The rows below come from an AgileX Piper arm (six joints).
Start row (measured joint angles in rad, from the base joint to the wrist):
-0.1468 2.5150 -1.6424 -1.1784 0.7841 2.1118
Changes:
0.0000 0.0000 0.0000 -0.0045 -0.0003 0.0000
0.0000 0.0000 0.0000 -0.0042 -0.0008 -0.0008
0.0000 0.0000 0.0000 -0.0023 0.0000 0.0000
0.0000 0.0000 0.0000 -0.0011 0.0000 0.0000
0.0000 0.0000 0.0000 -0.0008 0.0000 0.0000
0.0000 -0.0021 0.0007 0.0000 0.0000 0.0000
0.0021 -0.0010 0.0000 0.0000 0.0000 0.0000
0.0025 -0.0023 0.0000 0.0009 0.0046 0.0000
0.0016 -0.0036 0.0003 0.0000 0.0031 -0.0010
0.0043 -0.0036 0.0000 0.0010 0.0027 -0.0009
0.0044 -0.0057 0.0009 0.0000 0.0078 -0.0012
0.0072 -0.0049 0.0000 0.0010 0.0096 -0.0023
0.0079 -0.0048 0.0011 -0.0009 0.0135 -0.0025
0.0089 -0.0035 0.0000 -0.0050 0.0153 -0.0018
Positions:
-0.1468 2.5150 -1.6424 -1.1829 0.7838 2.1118
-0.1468 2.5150 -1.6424 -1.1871 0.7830 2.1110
-0.1468 2.5150 -1.6424 -1.1894 0.7830 2.1110
-0.1468 2.5150 -1.6424 -1.1905 0.7830 2.1110
-0.1468 2.5150 -1.6424 -1.1913 0.7830 2.1110
-0.1468 2.5129 -1.6417 -1.1913 0.7830 2.1110
-0.1447 2.5119 -1.6417 -1.1913 0.7830 2.1110
-0.1422 2.5096 -1.6417 -1.1904 0.7876 2.1110
-0.1406 2.5060 -1.6414 -1.1904 0.7907 2.1100
-0.1363 2.5024 -1.6414 -1.1894 0.7934 2.1091
-0.1319 2.4967 -1.6405 -1.1894 0.8012 2.1079
-0.1247 2.4918 -1.6405 -1.1884 0.8108 2.1056
-0.1168 2.4870 -1.6394 -1.1893 0.8243 2.1031
-0.1079 2.4835 -1.6394 -1.1943 0.8396 2.1013

